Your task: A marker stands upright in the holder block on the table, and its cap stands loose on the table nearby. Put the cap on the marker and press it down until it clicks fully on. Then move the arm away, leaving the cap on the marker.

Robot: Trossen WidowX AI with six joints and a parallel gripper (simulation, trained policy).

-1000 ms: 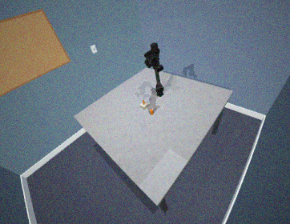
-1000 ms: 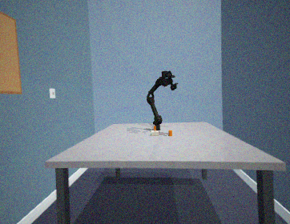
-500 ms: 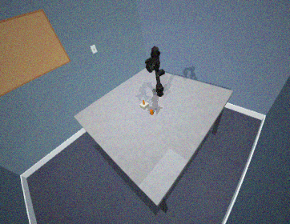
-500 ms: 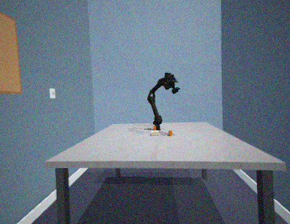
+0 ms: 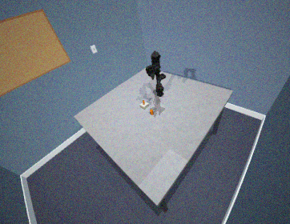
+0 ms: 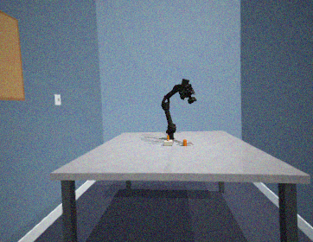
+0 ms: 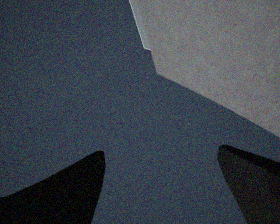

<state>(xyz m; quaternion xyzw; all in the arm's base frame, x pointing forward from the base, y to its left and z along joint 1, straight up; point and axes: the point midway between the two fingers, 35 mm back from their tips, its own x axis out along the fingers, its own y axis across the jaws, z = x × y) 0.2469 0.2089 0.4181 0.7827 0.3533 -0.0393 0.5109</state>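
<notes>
Right now my gripper tip is 380 mm above the orange cap, 100 mm to the left of it and 20 mm short of it. From my gripper tip the other things lie so: holder block 390 mm below, 250 mm to the right, 20 mm behind.
</notes>
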